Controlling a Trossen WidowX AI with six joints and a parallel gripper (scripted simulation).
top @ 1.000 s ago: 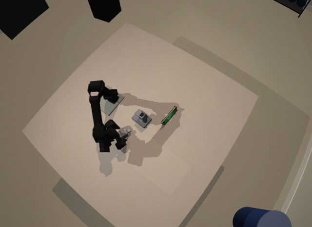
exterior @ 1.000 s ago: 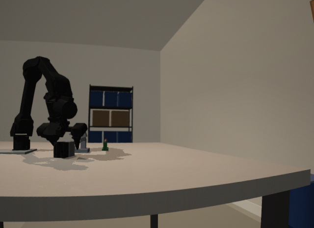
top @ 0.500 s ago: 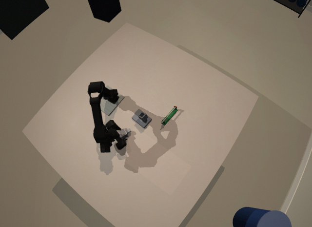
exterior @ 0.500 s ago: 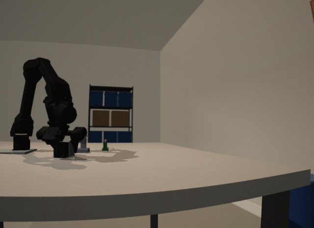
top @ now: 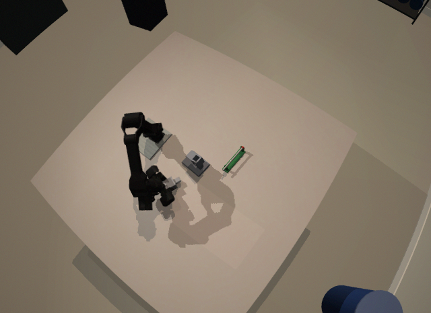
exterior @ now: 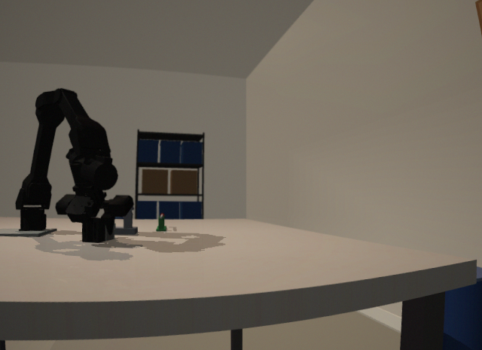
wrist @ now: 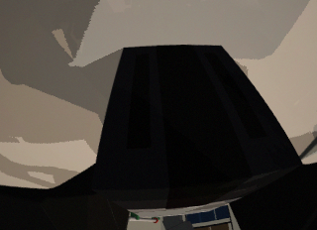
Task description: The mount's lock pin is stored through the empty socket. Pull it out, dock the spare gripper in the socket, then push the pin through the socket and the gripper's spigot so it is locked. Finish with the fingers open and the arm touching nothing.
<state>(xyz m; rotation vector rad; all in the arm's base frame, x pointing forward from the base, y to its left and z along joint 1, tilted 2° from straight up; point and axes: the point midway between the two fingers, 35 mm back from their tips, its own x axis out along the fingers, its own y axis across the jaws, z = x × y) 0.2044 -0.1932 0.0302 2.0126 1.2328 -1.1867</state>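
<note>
Right now the grey mount is 150 mm to the left of my gripper tip, 50 mm ahead of it and 40 mm above it. Round my gripper tip: green cradle 260 mm to the left, 190 mm ahead, 10 mm above; spare gripper 10 mm above.
</note>
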